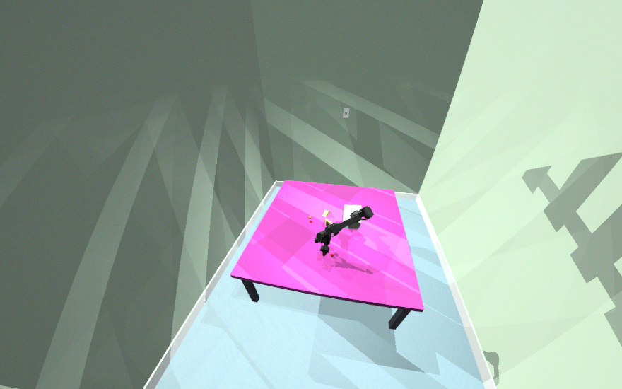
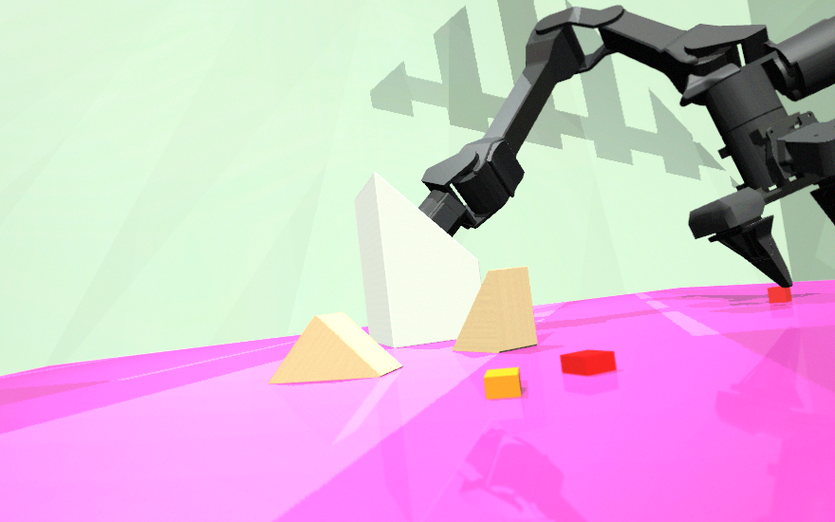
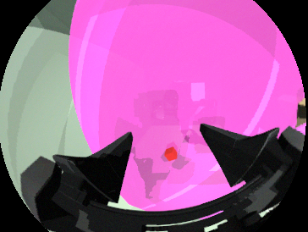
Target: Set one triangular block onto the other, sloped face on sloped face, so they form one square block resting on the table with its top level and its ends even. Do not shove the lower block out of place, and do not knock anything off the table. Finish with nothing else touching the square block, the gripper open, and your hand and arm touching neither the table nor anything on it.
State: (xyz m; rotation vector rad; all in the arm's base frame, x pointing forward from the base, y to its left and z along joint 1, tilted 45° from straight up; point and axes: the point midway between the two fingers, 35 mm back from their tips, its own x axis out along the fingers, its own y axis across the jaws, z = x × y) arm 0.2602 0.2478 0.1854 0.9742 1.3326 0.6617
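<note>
The red cube is 60 mm behind my gripper tip, 10 mm to the left of it and 20 mm below it. Also, from my gripper tip: flat red block (120 mm ahead, 350 mm to the right, 30 mm below); orange cube (140 mm ahead, 410 mm to the right, 30 mm below).
</note>
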